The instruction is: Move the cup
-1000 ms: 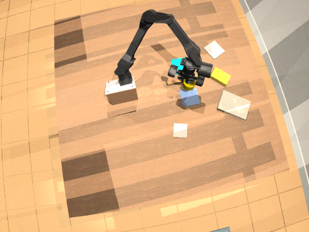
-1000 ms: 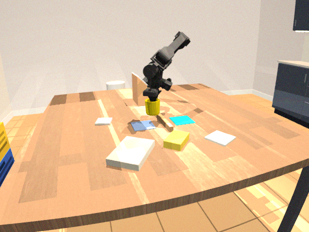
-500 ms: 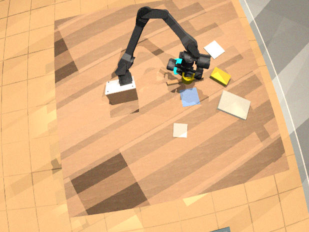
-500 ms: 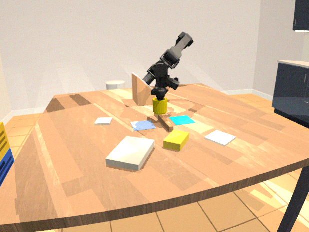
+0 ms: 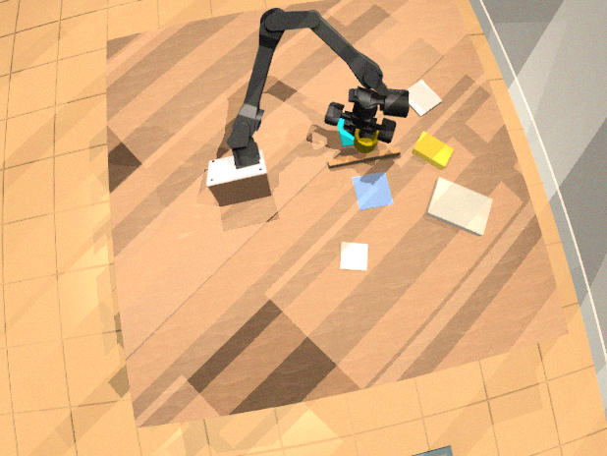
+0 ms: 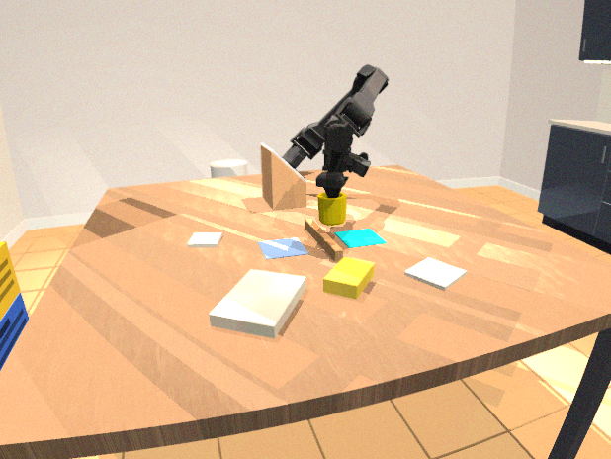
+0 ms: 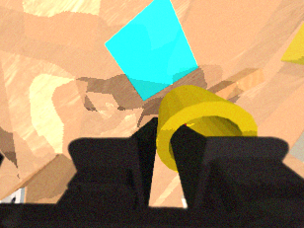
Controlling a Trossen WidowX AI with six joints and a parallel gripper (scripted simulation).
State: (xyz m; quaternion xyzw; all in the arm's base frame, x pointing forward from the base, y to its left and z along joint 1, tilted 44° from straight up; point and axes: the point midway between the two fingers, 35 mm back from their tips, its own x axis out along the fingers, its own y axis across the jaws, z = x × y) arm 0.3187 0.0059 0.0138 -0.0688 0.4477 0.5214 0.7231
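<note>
My gripper tip is 30 mm short of the cyan pad, 60 mm to the right of it and 90 mm above it. Also, from my gripper tip: light blue pad: 10 mm ahead, 150 mm to the right, 90 mm below; yellow cup: 20 mm ahead, 20 mm to the right; wooden bar: 20 mm ahead, 40 mm to the right, 80 mm below.
</note>
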